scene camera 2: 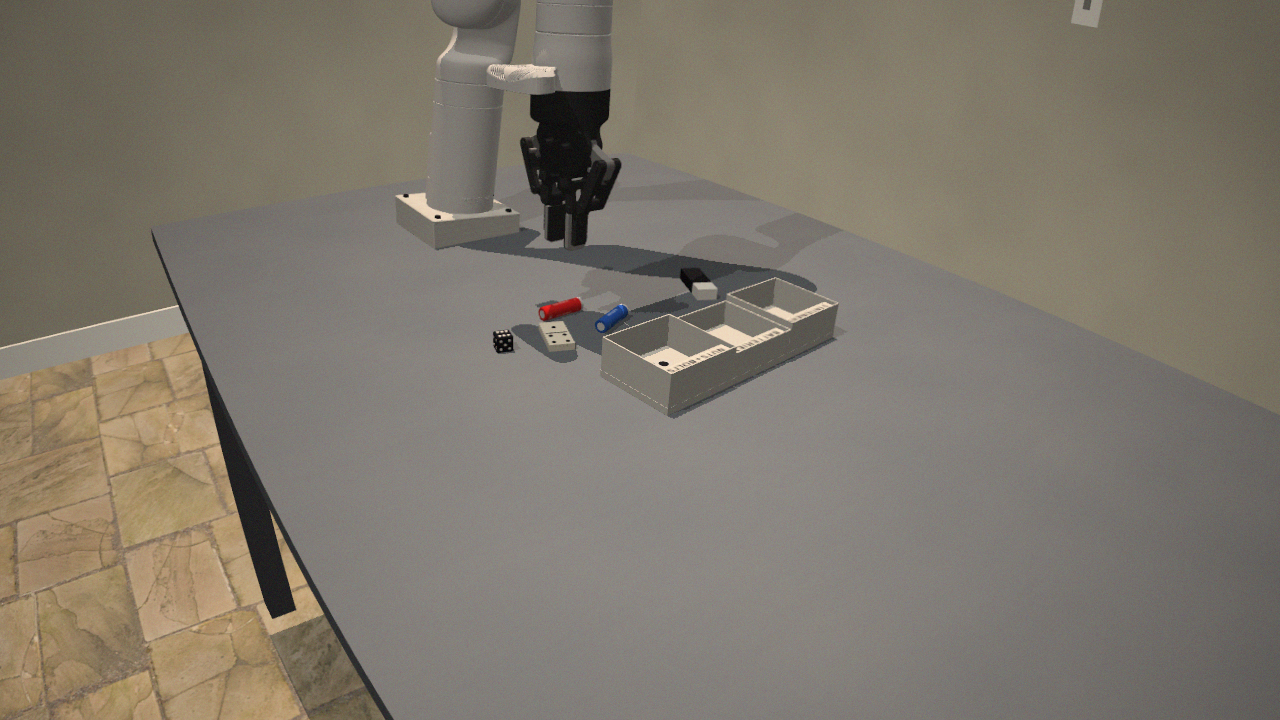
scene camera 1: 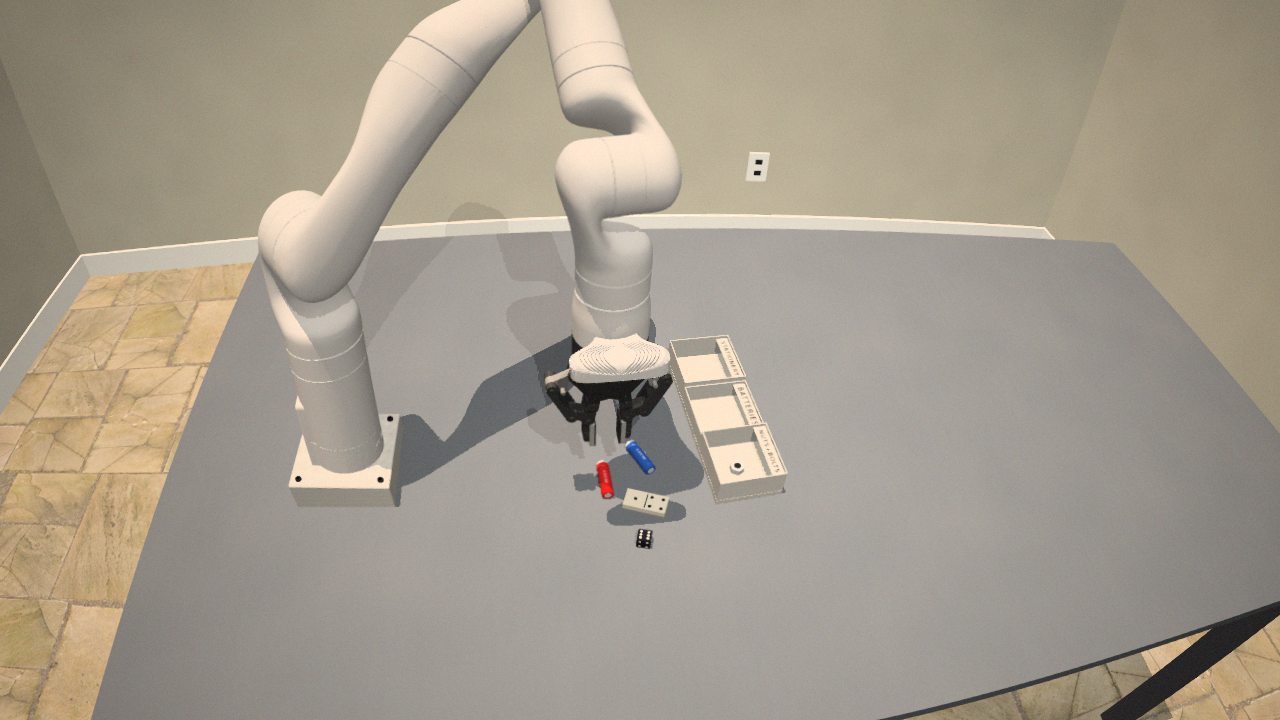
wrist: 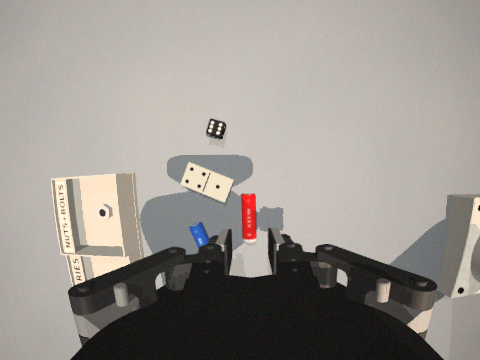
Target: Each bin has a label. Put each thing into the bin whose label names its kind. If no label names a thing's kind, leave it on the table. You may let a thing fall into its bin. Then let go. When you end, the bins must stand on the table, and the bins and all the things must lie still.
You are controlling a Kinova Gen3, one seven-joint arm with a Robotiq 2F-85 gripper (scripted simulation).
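My gripper is visible to me at (scene camera 2: 564, 244), at (scene camera 1: 605, 439) and at (wrist: 250, 241). I see a domino (scene camera 1: 654, 504), (scene camera 2: 556, 336), (wrist: 200, 179). There is a row of joined bins as well, and I find the bins (scene camera 2: 703, 364), (scene camera 1: 710, 387) and (wrist: 75, 201).
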